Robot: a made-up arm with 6 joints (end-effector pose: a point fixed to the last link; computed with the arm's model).
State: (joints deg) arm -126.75 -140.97 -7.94 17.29 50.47 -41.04
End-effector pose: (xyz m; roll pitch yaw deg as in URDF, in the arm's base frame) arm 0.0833 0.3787 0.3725 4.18 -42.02 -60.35
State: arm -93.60 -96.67 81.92 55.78 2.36 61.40
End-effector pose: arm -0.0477 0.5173 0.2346 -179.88 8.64 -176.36
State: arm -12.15 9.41 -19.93 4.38 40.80 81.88
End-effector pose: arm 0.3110 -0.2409 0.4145 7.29 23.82 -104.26
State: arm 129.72 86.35 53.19 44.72 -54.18 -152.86
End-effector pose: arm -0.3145 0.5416 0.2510 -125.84 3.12 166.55
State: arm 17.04 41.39 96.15 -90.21 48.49 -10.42
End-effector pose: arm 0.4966 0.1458 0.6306 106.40 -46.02 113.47
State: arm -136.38 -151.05 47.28 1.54 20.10 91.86
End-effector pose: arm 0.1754 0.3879 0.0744 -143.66 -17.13 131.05
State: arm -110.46 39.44 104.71 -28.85 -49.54 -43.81
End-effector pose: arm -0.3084 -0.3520 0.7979 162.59 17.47 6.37
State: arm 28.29 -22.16 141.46 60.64 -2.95 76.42
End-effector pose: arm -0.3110 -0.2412 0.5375 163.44 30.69 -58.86
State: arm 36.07 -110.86 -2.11 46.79 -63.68 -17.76
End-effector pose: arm -0.2970 -0.3376 0.6024 138.57 34.04 53.26
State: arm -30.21 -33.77 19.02 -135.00 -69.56 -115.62
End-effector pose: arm 0.2978 -0.0288 0.7441 98.35 -37.29 -107.56
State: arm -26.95 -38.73 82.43 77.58 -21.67 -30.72
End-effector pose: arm -0.3654 0.1769 0.7538 118.43 -6.18 -48.72
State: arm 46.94 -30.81 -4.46 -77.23 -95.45 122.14
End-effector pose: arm 0.2386 0.2156 0.5442 -31.04 44.53 18.09
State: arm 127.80 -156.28 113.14 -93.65 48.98 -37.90
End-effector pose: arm 0.1608 -0.2465 -0.1367 -132.23 18.54 154.47
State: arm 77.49 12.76 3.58 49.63 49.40 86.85
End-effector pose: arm 0.1839 0.3884 0.6236 29.26 -25.80 3.29
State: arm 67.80 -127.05 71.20 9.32 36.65 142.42
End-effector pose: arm -0.0289 -0.5060 0.1315 -114.90 18.04 15.60
